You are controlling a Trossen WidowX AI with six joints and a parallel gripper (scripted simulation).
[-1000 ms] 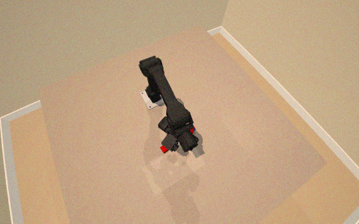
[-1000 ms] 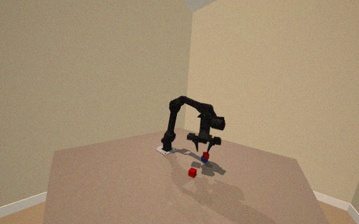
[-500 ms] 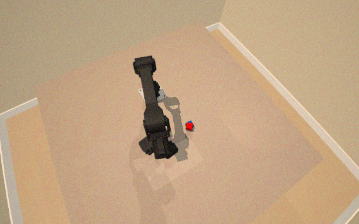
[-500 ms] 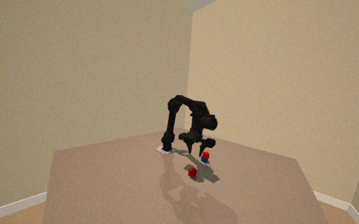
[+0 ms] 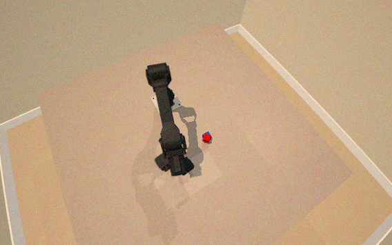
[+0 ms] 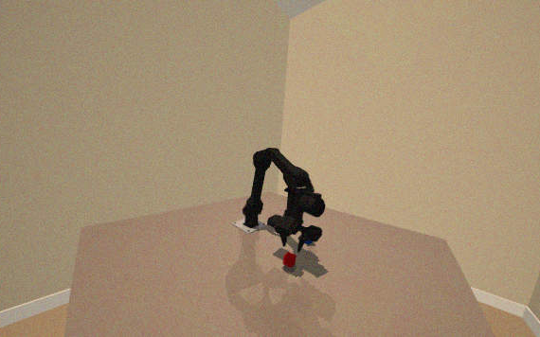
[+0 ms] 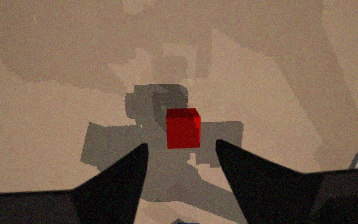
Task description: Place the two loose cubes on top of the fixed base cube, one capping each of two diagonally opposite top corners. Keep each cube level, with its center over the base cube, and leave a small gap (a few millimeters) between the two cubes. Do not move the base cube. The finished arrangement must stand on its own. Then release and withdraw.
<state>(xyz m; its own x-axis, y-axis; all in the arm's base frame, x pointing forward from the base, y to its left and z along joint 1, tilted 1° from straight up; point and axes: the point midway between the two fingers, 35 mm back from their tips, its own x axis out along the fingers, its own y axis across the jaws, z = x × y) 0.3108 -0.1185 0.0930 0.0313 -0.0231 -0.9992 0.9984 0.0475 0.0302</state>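
Right now the blue base cube is 2 cm behind my gripper tip, 19 cm to the left of it and 4 cm below it.
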